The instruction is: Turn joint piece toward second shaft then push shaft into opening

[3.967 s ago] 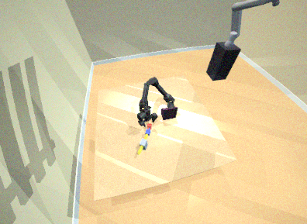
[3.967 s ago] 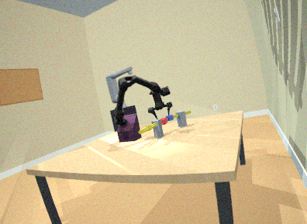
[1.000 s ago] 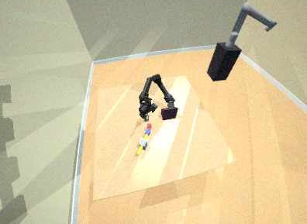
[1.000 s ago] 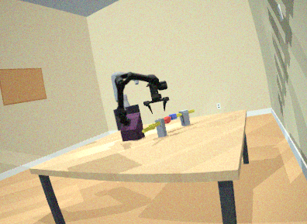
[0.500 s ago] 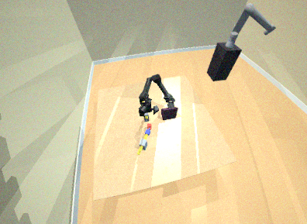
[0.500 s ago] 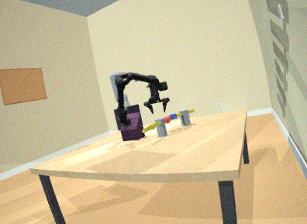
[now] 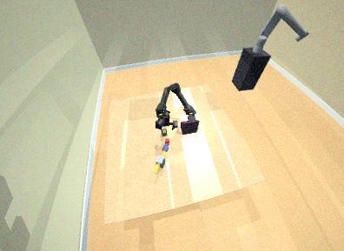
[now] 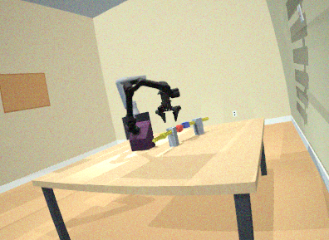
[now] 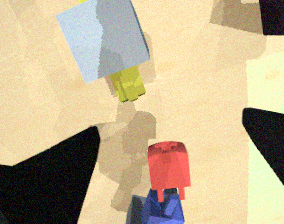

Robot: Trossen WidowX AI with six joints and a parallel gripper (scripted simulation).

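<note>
Right now my gripper tip is 80 mm to the right of the red joint piece, 60 mm above it and 10 mm short of it.
</note>
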